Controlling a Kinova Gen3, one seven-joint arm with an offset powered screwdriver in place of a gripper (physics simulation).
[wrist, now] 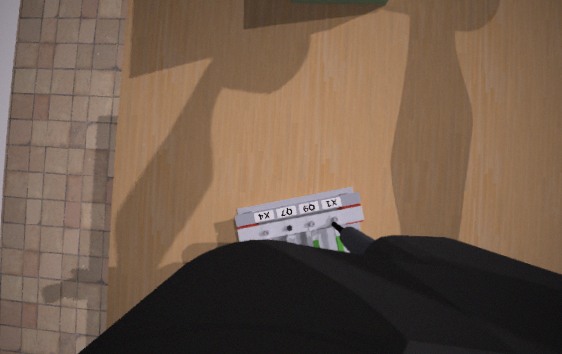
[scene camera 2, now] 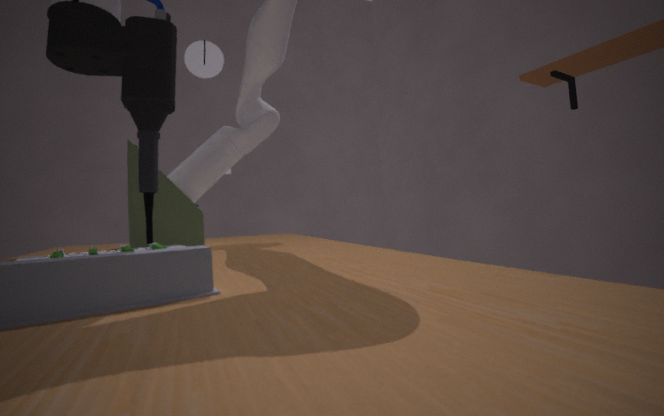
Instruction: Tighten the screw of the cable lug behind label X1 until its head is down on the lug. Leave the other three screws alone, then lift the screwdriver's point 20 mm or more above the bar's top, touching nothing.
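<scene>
The pale grey terminal bar carries labels X1, Q9, Q7 and X4, upside down in the wrist view. The screw behind X1 shows as a small grey head, partly covered by the bit. The other screws are behind Q9, Q7, which looks dark, and X4. My screwdriver is upright, its black point at the X1 screw, down at the bar's top. Contact and the head's seating cannot be made out. It has no fingers.
Green pieces lie along the bar. A green angled block stands behind it on the wooden table. The white arm rises behind. An orange shelf is on the wall at right.
</scene>
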